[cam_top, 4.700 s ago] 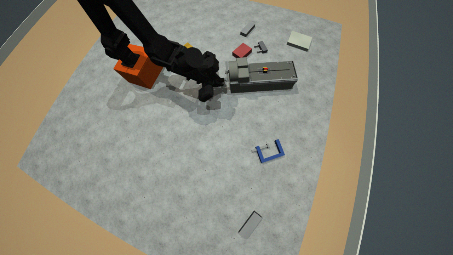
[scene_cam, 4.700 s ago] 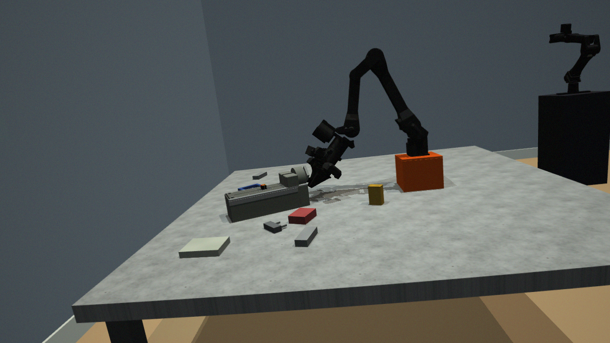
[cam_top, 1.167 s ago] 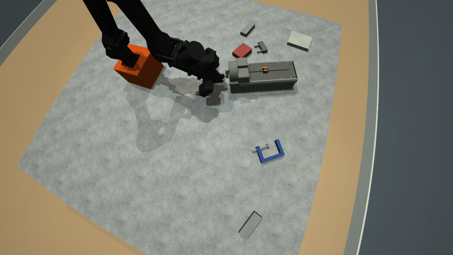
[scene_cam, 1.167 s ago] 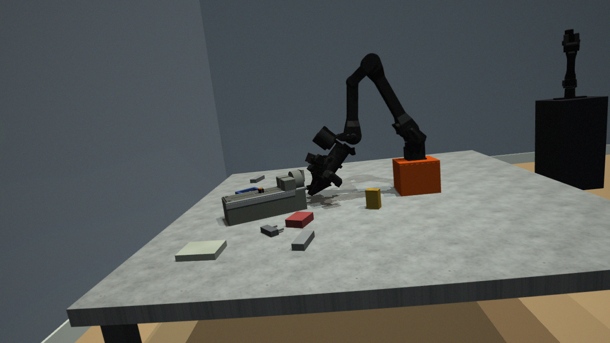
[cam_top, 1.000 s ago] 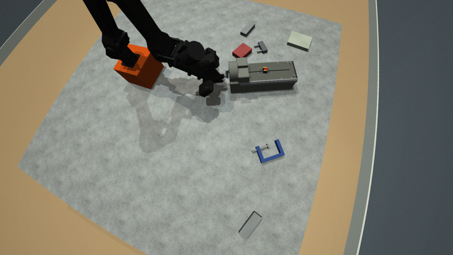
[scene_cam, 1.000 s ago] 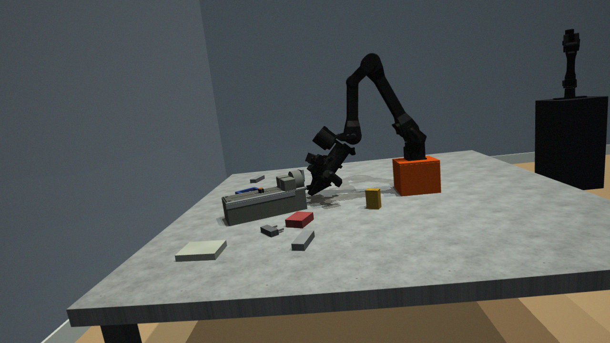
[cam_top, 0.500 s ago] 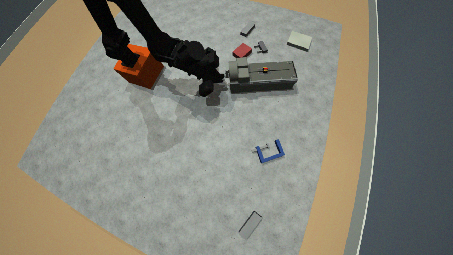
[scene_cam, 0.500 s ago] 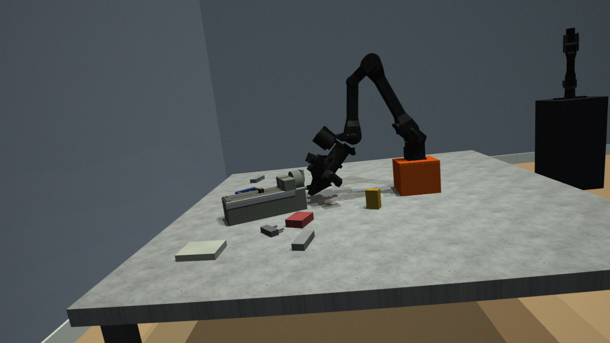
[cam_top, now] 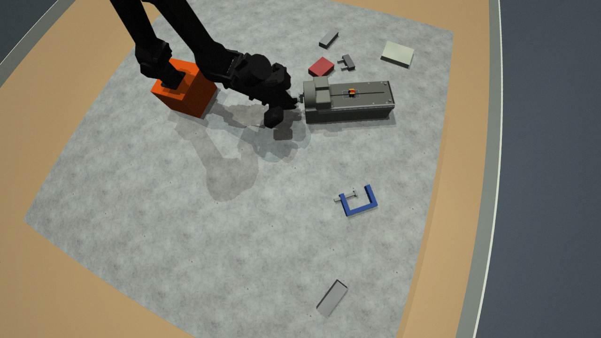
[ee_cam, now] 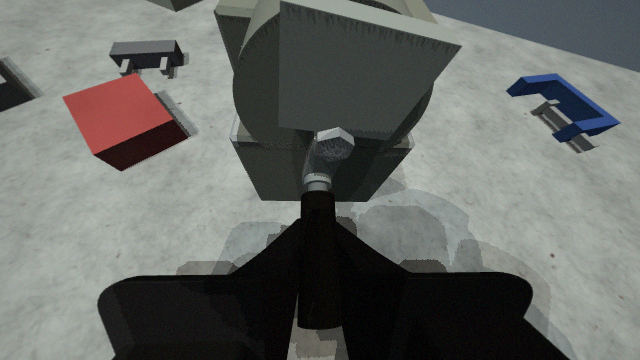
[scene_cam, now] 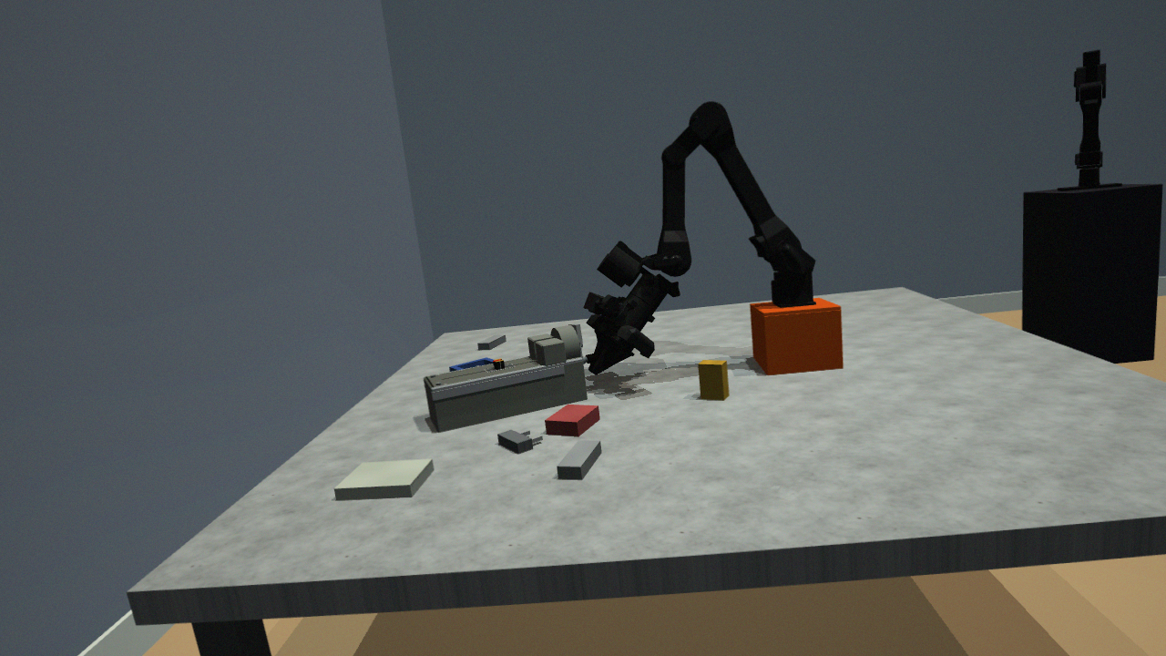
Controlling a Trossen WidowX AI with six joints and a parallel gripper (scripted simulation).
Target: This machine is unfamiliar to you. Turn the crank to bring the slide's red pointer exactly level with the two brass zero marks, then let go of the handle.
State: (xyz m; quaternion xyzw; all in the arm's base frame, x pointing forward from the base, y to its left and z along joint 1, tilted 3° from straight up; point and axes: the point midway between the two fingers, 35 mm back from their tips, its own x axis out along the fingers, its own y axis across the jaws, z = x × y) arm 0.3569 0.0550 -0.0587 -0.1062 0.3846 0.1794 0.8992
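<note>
Now: gripper tip 30 mm below the black crank handle, 20 mm past it and 10 mm to the left of it. From my gripper tip the other things lie so: red pointer (150 mm ahead, 70 mm to the left, 50 mm above); yellow block (200 mm behind, 100 mm to the left); red block (190 mm to the left, 20 mm below, 20 mm ahead).
</note>
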